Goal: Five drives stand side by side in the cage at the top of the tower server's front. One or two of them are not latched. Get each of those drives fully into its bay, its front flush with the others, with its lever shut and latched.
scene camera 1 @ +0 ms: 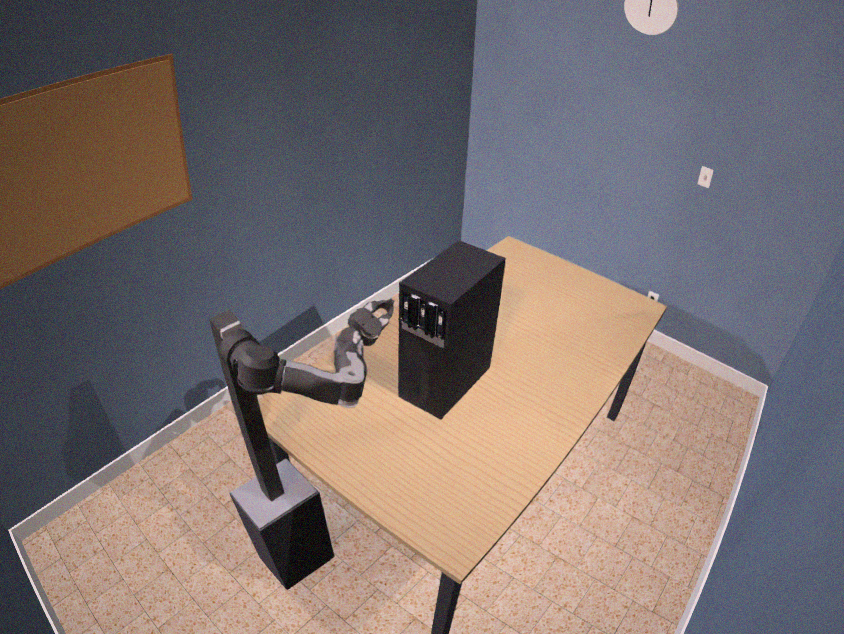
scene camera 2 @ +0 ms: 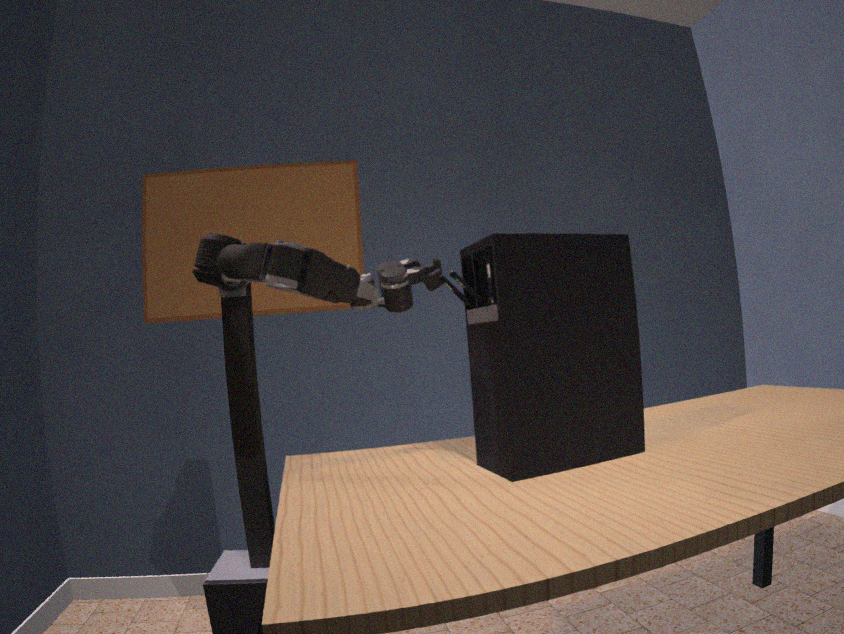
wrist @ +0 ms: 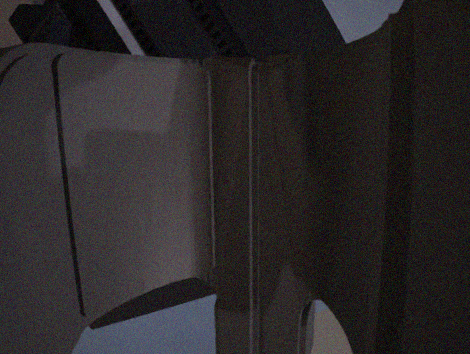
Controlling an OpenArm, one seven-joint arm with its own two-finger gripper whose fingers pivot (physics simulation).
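The black tower server (scene camera 1: 470, 334) (scene camera 2: 566, 354) stands on the table with its drive cage (scene camera 1: 421, 335) (scene camera 2: 483, 314) at the top of its front. Drives (scene camera 1: 440, 320) (scene camera 2: 488, 276) stand side by side in it. Two dark levers (scene camera 2: 455, 287) (scene camera 2: 461, 280) stick out and up from the cage front in scene camera 2; which drives they belong to is hard to tell. My gripper (scene camera 1: 391, 302) (scene camera 2: 438, 271) (wrist: 276, 218) is shut and holds nothing, a short way in front of the cage. In the wrist view its fingers hide most of the cage; dark drive parts show along the top edge.
The wooden table (scene camera 1: 532, 409) (scene camera 2: 423, 532) carries the server. My arm's post and pedestal (scene camera 1: 276, 494) (scene camera 2: 238, 566) stand beyond the table's near left edge. A dark wall with a cork board (scene camera 1: 102, 163) (scene camera 2: 252, 204) is behind the arm.
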